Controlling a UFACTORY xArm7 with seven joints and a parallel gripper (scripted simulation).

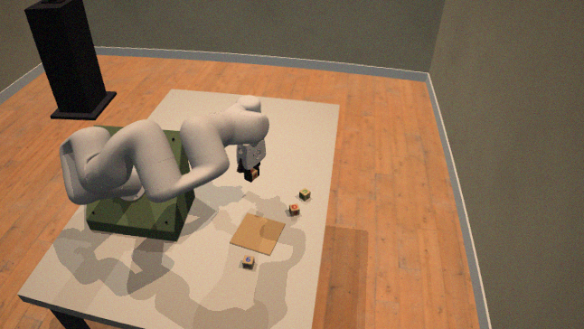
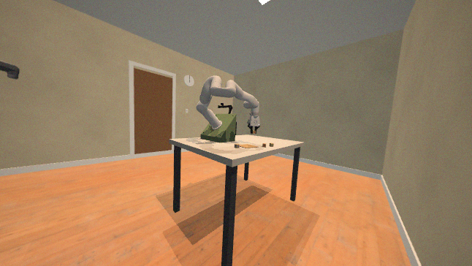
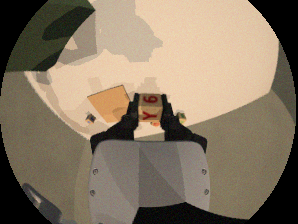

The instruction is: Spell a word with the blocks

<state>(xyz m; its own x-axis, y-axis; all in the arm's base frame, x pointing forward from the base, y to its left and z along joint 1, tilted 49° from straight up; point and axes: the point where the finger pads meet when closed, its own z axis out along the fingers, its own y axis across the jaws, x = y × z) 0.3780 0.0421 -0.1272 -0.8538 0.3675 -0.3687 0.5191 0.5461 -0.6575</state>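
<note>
Now: the tan mat 4 cm ahead of my hand, 16 cm to the right of it and 12 cm below it. Round my hand: red block (15 cm ahead, 6 cm to the right, 11 cm below).
</note>
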